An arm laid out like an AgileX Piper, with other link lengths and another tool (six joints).
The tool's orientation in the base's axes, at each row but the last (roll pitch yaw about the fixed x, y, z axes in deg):
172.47 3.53 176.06
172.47 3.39 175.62
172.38 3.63 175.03
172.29 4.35 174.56
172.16 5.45 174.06
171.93 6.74 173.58
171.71 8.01 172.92
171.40 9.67 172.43
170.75 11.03 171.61
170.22 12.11 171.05
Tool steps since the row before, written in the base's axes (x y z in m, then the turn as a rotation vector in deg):
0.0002 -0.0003 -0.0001 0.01 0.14 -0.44
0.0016 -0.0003 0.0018 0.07 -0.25 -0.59
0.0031 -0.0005 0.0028 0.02 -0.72 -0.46
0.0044 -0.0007 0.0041 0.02 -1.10 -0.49
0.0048 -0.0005 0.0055 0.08 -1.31 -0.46
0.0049 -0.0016 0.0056 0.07 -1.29 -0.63
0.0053 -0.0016 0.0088 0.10 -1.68 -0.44
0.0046 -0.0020 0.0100 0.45 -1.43 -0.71
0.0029 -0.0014 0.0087 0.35 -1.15 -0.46
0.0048 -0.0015 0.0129 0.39 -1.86 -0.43
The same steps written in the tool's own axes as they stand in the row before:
-0.0002 -0.0003 0.0001 0.03 0.08 0.45
-0.0017 0.0000 -0.0017 -0.05 -0.32 0.56
-0.0033 0.0001 -0.0026 -0.05 -0.77 0.37
-0.0047 0.0002 -0.0038 -0.09 -1.15 0.35
-0.0053 0.0007 -0.0050 -0.17 -1.35 0.30
-0.0057 -0.0003 -0.0051 -0.14 -1.35 0.47
-0.0066 0.0002 -0.0080 -0.24 -1.71 0.23
-0.0064 0.0000 -0.0092 -0.51 -1.46 0.59
-0.0047 0.0003 -0.0080 -0.42 -1.16 0.37
-0.0076 0.0012 -0.0115 -0.57 -1.85 0.25

